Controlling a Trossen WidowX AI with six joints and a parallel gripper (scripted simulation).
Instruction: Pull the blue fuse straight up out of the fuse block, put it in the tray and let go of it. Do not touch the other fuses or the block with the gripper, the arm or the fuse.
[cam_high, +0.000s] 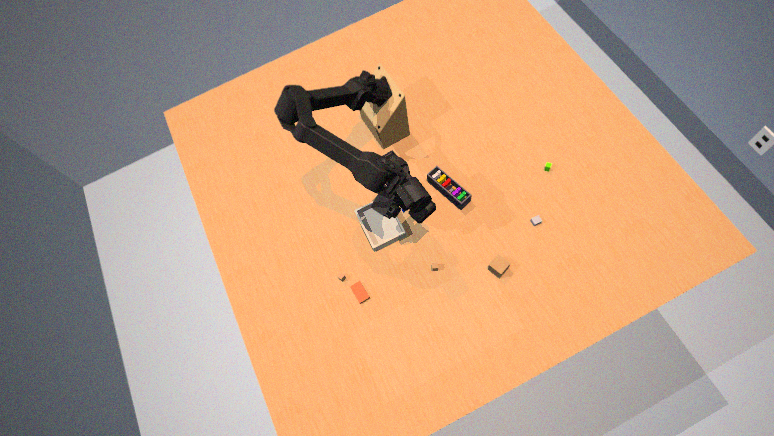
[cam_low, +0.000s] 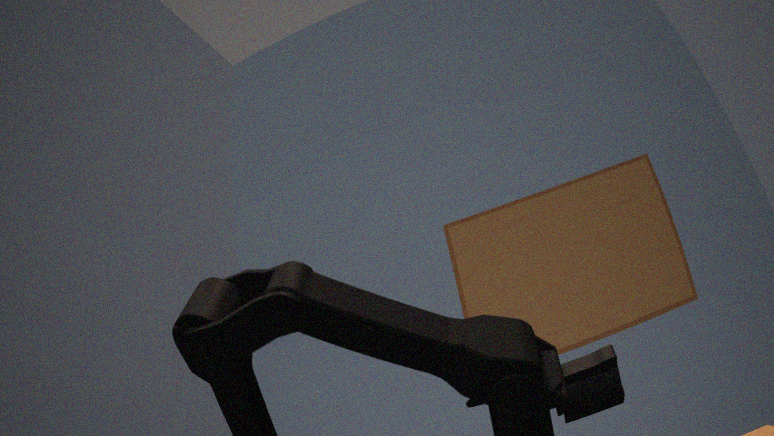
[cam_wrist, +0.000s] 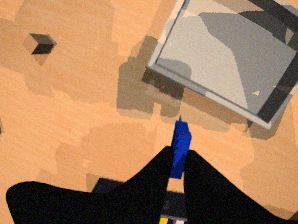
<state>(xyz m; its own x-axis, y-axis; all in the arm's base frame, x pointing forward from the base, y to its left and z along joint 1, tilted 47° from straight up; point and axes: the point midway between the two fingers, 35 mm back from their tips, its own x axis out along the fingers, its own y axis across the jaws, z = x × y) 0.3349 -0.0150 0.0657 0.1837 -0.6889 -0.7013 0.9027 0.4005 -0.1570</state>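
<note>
My gripper tip is now 1 cm past the white tray, 8 cm to the left of it and 9 cm above it. Also, from my gripper tip: orange-red flat piece: 15 cm ahead, 20 cm to the right, 9 cm below; then brown cube: 23 cm ahead, 17 cm to the left, 7 cm below; then blue fuse: 1 cm below.
</note>
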